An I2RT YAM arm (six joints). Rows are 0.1 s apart.
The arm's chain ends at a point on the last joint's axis. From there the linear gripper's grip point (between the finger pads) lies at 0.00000 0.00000 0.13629 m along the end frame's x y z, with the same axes.
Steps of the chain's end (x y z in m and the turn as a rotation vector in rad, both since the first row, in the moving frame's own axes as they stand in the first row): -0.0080, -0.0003, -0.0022, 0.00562, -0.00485, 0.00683; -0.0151, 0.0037, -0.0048, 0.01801, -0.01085, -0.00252; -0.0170, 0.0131, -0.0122, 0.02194, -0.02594, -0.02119; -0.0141, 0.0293, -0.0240, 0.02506, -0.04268, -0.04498; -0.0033, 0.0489, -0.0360, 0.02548, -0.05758, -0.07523; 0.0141, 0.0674, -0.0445, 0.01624, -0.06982, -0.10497
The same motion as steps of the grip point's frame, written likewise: -0.0087, -0.0011, -0.0022, 0.00562, -0.00485, 0.00683; -0.0166, 0.0012, -0.0048, 0.01801, -0.01085, -0.00252; -0.0206, 0.0101, -0.0123, 0.02194, -0.02594, -0.02119; -0.0200, 0.0260, -0.0242, 0.02506, -0.04268, -0.04498; -0.0113, 0.0457, -0.0363, 0.02548, -0.05758, -0.07523; 0.0045, 0.0657, -0.0448, 0.01624, -0.06982, -0.10497
